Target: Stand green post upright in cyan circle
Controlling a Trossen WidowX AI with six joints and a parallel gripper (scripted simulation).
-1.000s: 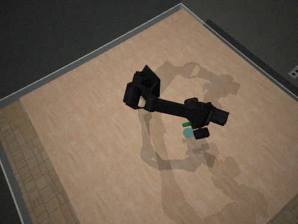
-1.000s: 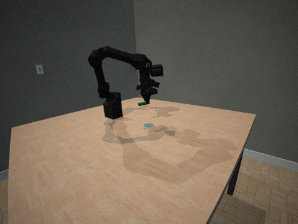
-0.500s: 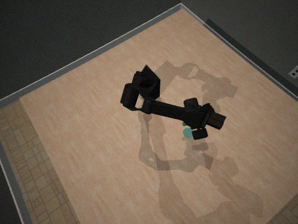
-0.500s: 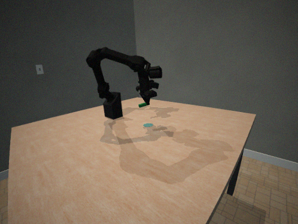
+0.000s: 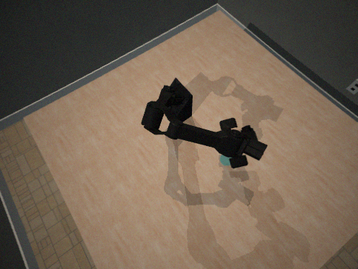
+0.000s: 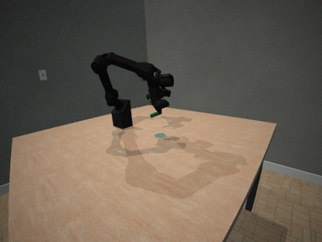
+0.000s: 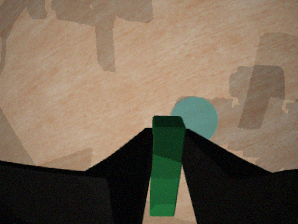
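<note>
My hand is 1 cm short of the cyan circle, 1 cm to the left of it and 16 cm above it. Also, from my hand: green post 1 cm behind, 1 cm to the right, 3 cm below.
</note>
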